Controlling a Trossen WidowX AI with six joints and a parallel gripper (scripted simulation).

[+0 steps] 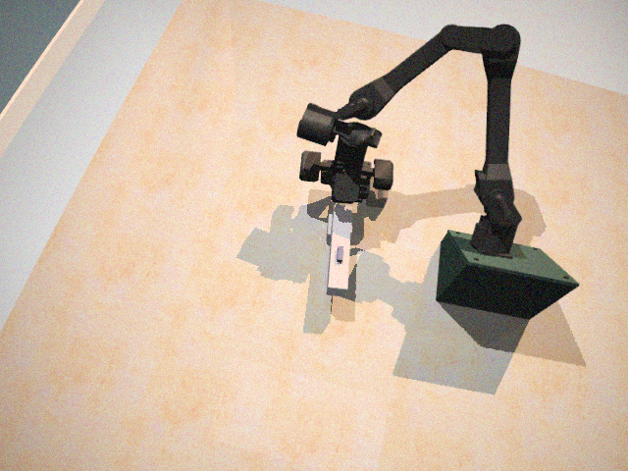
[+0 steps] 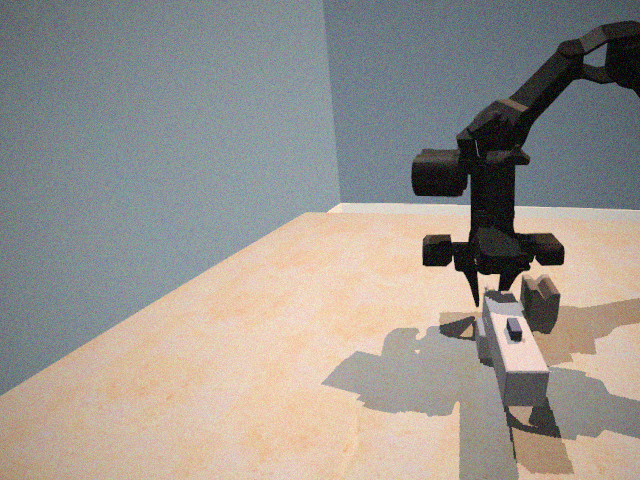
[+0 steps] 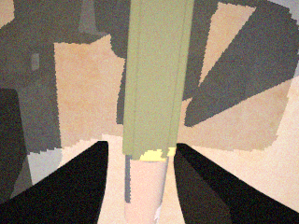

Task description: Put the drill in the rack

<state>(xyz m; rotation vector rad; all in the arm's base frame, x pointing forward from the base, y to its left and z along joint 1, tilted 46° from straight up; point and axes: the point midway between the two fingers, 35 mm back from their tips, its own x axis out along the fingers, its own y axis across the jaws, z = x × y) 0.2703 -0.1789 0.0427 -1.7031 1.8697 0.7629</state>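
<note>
Right now my gripper tip is 5 cm to the right of the drill and 3 cm below it. Also, from my gripper tip: dark key 18 cm to the left, 4 cm above; rack 8 cm behind, 1 cm to the right, 1 cm above.
</note>
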